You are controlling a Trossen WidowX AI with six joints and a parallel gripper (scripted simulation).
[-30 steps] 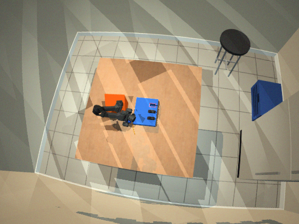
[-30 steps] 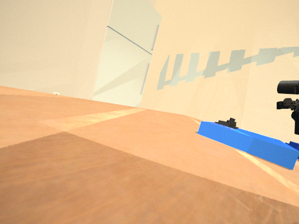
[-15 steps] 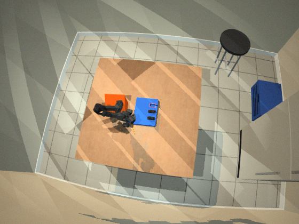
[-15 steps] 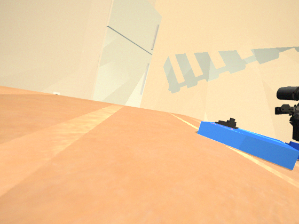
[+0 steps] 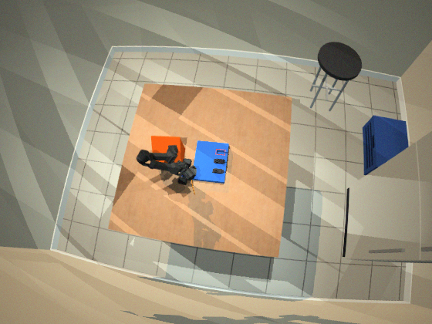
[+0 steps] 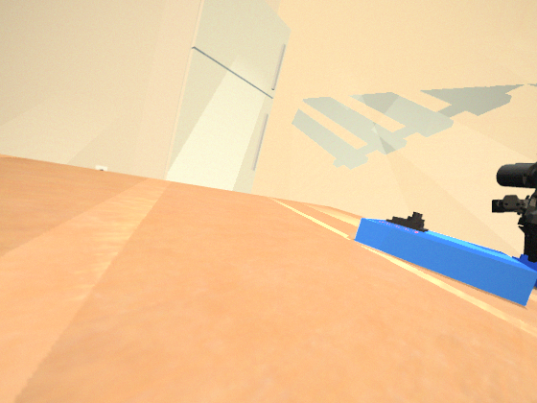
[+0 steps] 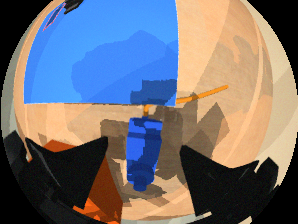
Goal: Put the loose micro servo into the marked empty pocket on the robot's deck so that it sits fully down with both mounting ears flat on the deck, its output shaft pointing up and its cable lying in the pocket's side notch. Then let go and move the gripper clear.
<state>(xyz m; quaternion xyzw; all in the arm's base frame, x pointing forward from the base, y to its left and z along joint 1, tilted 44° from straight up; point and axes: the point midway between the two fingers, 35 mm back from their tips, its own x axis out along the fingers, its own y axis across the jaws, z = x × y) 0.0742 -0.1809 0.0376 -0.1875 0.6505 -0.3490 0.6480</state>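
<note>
The blue deck lies 13 cm ahead of my gripper tip, 11 cm to the left of it and 2 cm below it.
</note>
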